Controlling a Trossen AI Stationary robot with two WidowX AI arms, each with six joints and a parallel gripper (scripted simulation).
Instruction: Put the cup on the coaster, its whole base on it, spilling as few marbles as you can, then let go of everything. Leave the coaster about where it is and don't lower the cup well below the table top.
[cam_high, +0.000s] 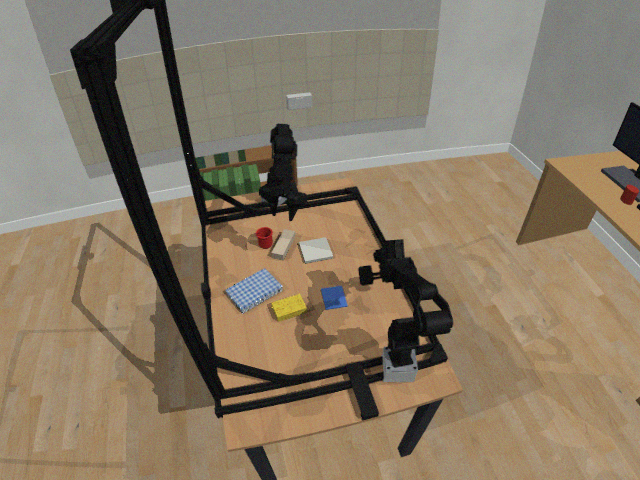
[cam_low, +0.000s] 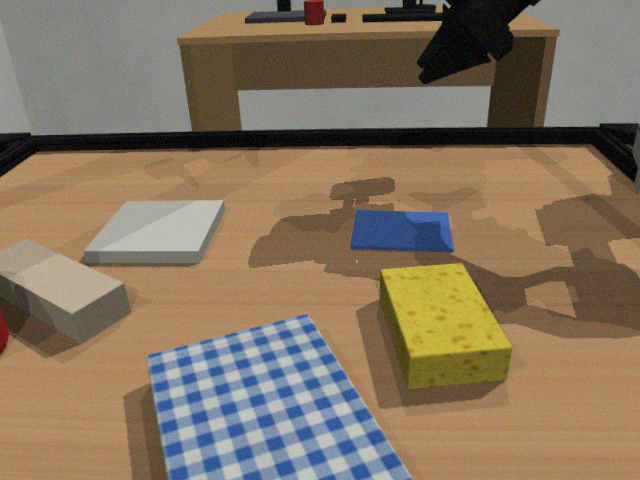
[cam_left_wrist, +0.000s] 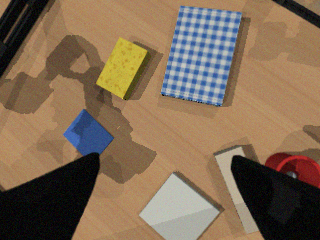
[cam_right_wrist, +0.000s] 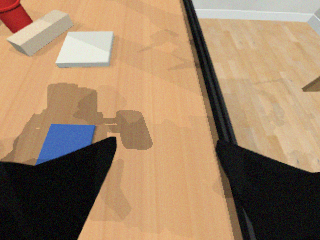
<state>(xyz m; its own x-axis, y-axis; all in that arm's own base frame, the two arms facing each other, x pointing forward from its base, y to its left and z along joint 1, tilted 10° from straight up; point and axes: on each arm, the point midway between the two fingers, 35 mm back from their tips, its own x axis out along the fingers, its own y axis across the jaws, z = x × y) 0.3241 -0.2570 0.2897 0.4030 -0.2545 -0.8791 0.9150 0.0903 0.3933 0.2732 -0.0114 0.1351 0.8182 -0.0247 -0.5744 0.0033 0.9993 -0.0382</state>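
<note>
My left gripper is now 20 mm past the red cup, 170 mm to the right of it and 270 mm above it. Round my left hand: beige block: 40 mm ahead, 120 mm to the left, 290 mm below; blue flat coaster: 90 mm ahead, 210 mm to the right, 300 mm below; grey-white slab: 140 mm ahead, 40 mm to the left, 290 mm below.
</note>
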